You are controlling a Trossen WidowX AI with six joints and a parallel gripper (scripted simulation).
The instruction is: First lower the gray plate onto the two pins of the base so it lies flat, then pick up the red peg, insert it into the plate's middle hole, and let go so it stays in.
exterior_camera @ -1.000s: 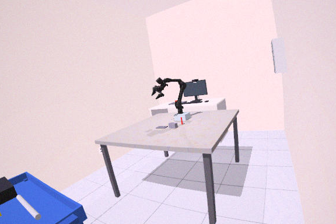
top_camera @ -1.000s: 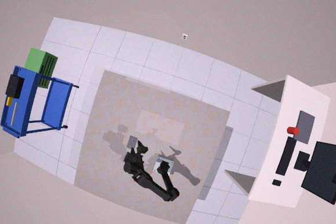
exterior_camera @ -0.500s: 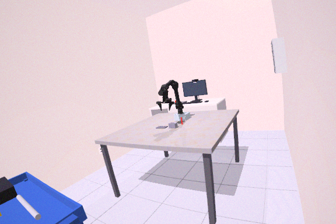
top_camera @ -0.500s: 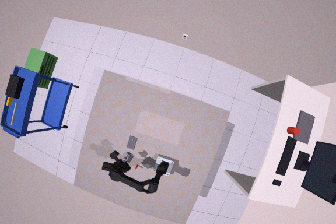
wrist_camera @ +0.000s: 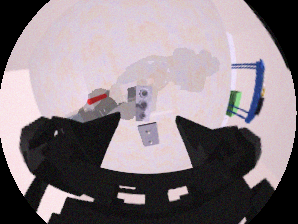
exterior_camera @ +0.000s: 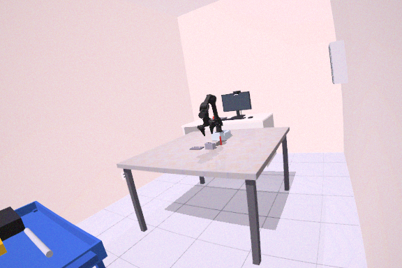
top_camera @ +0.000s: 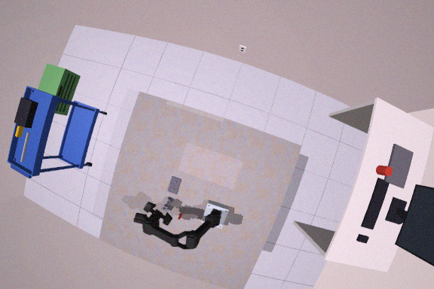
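My gripper tip is now 10 mm past the gray plate and 90 mm above it. Round my gripper tip: red peg 130 mm behind, 40 mm to the left, 80 mm below.
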